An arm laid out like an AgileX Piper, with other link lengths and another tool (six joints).
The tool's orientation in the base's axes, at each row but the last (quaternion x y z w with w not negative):
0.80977, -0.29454, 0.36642, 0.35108
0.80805, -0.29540, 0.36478, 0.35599
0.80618, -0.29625, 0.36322, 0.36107
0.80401, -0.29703, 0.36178, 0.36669
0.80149, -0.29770, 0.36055, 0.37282
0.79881, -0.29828, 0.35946, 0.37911
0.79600, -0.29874, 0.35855, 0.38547
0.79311, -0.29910, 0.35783, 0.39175
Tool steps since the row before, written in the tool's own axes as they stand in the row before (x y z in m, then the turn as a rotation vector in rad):
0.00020, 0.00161, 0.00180, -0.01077, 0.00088, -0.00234
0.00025, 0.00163, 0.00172, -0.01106, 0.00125, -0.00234
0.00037, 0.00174, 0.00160, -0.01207, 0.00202, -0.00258
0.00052, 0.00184, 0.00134, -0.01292, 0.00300, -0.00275
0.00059, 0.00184, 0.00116, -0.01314, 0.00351, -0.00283
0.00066, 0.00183, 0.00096, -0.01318, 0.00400, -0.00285
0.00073, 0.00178, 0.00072, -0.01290, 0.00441, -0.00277
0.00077, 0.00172, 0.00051, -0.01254, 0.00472, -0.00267
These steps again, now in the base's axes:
-0.00037, -0.00239, -0.00014, -0.00756, 0.00369, -0.00717
-0.00041, -0.00235, -0.00004, -0.00800, 0.00354, -0.00727
-0.00049, -0.00234, 0.00017, -0.00922, 0.00352, -0.00768
-0.00059, -0.00221, 0.00048, -0.01049, 0.00329, -0.00792
-0.00063, -0.00207, 0.00064, -0.01102, 0.00312, -0.00786
-0.00066, -0.00190, 0.00081, -0.01142, 0.00289, -0.00769
-0.00068, -0.00167, 0.00097, -0.01154, 0.00255, -0.00734
-0.00069, -0.00146, 0.00110, -0.01154, 0.00224, -0.00697

